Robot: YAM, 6 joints.
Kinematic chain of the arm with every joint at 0, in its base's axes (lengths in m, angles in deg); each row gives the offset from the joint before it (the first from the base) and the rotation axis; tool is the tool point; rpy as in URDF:
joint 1: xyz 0 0 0.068 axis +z
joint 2: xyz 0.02 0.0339 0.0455 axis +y
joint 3: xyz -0.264 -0.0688 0 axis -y
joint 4: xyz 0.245 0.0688 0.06 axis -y
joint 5: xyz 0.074 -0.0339 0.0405 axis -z
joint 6: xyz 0.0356 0 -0.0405 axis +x
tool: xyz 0 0 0 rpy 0 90 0
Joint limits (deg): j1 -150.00..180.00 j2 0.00..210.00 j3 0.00..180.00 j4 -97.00..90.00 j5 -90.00..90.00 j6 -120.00..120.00
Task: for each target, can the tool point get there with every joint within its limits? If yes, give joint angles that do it. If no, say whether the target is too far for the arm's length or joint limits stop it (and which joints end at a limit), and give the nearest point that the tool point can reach.
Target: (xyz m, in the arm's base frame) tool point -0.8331 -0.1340 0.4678
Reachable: no: too far | nearest point -0.5908 -0.0147 0.3622 | short by 0.290 m
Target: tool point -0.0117 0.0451 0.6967
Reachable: yes | joints -88.06 67.74 125.96 55.51 16.51 -67.53
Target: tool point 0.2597 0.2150 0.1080
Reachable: yes | joints 33.80 123.07 73.02 -62.38 -74.00 101.54
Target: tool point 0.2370 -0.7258 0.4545
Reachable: no: too far | nearest point 0.1828 -0.5598 0.3744 | short by 0.192 m
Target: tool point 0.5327 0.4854 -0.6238
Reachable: no: too far | nearest point 0.3483 0.3173 -0.3038 | short by 0.406 m
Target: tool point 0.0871 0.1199 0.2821
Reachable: yes | joints 60.88 31.24 27.28 -2.20 29.90 -88.44
